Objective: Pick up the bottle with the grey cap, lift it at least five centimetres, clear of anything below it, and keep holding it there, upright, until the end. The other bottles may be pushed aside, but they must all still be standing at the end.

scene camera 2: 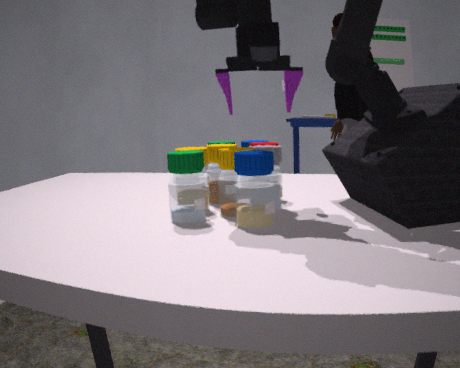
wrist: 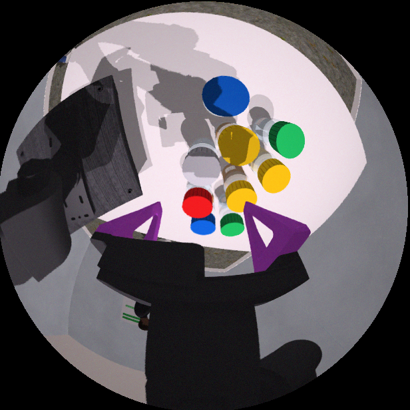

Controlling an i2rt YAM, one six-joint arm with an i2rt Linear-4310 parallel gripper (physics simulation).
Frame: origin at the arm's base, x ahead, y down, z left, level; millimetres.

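Seen in the pictures: gripper, between the fingertips: (scene camera 2: pixel 260 113); arm's base, origin of its link: (scene camera 2: pixel 393 117).
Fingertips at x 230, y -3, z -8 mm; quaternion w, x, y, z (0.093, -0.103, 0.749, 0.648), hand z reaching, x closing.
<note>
Pixels of each thing's middle, then the offset from my fingertips to it. "spot": a spot on its surface instead. Level surfaces: height alone.
- bottle with the grey cap, a spot on its surface: (scene camera 2: pixel 276 152) spot: dy +64, dx -29, dz +31 mm
- front blue-capped bottle, middle of its body: (scene camera 2: pixel 254 189) dy +108, dx -8, dz +119 mm
- red cap, middle of its body: (scene camera 2: pixel 263 150) dy +68, dx +4, dz -59 mm
- white table, height of its surface: dy +160 mm
- green-capped bottle, middle of its body: (scene camera 2: pixel 186 187) dy +108, dx +97, dz +105 mm
The bottle with the grey cap (scene camera 2: pixel 276 152) (wrist: pixel 201 166) stands upright among the other bottles. In the scene view it is mostly hidden behind the front blue-capped bottle (scene camera 2: pixel 254 187) (wrist: pixel 225 96); in the wrist view its pale grey cap lies between that blue cap and the red cap (scene camera 2: pixel 264 144) (wrist: pixel 197 203), left of a yellow cap (wrist: pixel 239 145). My gripper (scene camera 2: pixel 260 113) (wrist: pixel 202 205) is open and empty, its purple fingers pointing down, above the level of the caps. All the bottles that show are standing.
The white table (scene camera 2: pixel 110 250) (wrist: pixel 320 115) carries the bottle cluster. A green-capped bottle (scene camera 2: pixel 187 187) (wrist: pixel 287 140) stands at its edge. More yellow (wrist: pixel 273 176) (wrist: pixel 241 196), blue (wrist: pixel 203 224) and green (wrist: pixel 232 225) caps stand close together. The dark robot base (scene camera 2: pixel 400 180) (wrist: pixel 112 145) is beside them.
</note>
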